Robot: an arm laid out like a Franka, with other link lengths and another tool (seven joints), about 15 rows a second.
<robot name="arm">
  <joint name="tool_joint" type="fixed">
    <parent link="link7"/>
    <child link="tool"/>
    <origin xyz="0.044 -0.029 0.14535" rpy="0 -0.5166 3.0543"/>
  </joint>
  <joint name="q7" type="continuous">
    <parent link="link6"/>
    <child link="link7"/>
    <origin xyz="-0.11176 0 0" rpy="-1.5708 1.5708 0"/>
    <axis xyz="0 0 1"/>
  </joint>
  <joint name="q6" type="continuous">
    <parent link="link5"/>
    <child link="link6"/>
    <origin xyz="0 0 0" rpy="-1.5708 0 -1.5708"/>
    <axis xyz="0 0 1"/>
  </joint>
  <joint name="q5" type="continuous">
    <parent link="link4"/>
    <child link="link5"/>
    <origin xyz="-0.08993 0.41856 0" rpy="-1.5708 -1.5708 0"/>
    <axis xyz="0 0 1"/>
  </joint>
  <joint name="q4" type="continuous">
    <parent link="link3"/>
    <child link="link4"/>
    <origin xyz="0.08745 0 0" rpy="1.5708 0 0"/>
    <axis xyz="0 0 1"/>
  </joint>
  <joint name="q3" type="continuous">
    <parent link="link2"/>
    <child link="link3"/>
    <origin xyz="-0.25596 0 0" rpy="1.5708 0 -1.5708"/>
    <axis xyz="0 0 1"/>
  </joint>
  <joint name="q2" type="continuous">
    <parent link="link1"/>
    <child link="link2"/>
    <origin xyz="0 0 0" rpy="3.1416 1.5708 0"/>
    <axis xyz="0 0 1"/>
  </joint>
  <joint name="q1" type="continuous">
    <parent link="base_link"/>
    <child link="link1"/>
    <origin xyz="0 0 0.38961" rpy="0 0 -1.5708"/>
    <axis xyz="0 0 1"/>
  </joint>
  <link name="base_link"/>
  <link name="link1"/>
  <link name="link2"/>
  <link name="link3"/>
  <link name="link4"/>
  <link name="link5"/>
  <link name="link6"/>
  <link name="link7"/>
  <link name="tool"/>
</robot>
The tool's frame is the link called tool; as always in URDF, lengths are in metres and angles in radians. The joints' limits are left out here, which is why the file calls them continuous.
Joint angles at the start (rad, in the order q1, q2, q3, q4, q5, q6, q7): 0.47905 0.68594 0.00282 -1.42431 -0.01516 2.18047 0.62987
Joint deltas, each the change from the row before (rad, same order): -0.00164 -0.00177 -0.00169 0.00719 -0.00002 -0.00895 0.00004; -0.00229 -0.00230 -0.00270 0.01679 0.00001 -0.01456 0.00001; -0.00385 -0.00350 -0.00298 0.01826 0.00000 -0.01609 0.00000; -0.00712 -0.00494 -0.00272 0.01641 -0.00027 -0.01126 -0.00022; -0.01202 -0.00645 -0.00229 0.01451 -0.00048 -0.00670 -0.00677; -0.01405 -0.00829 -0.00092 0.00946 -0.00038 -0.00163 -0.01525; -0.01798 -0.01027 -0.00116 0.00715 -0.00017 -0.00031 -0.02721; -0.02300 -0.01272 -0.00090 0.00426 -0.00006 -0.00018 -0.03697; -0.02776 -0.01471 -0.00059 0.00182 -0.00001 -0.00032 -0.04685; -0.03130 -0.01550 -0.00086 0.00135 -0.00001 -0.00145 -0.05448; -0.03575 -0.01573 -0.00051 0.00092 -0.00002 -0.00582 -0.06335; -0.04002 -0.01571 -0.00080 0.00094 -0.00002 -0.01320 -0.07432; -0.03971 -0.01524 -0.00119 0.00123 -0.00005 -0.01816 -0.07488; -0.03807 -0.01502 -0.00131 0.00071 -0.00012 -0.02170 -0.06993; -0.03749 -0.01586 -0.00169 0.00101 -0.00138 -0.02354 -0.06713
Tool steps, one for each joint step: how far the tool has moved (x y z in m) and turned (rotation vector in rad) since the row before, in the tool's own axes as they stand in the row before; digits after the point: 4 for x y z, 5 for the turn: -0.0007 -0.0025 -0.0041 0.00207 0.00119 0.00228; -0.0030 -0.0050 -0.0081 0.00652 -0.00044 0.00148; -0.0029 -0.0060 -0.0099 0.00838 -0.00072 0.00247; -0.0016 -0.0076 -0.0114 0.01312 -0.00267 0.00289; 0.0007 -0.0095 -0.0134 0.01532 -0.00435 -0.00077; 0.0019 -0.0090 -0.0134 0.01277 -0.00569 -0.00787; 0.0046 -0.0099 -0.0153 0.01000 -0.00517 -0.01525; 0.0079 -0.0107 -0.0174 0.00765 -0.00380 -0.01960; 0.0113 -0.0110 -0.0195 0.00485 -0.00204 -0.02425; 0.0142 -0.0108 -0.0212 0.00261 0.00027 -0.02759; 0.0181 -0.0097 -0.0227 -0.00339 0.00364 -0.02973; 0.0224 -0.0075 -0.0242 -0.01293 0.00757 -0.03192; 0.0234 -0.0043 -0.0239 -0.01809 0.00905 -0.02967; 0.0230 -0.0011 -0.0229 -0.02068 0.00904 -0.02424; 0.0226 0.0012 -0.0233 -0.02081 0.00962 -0.02181
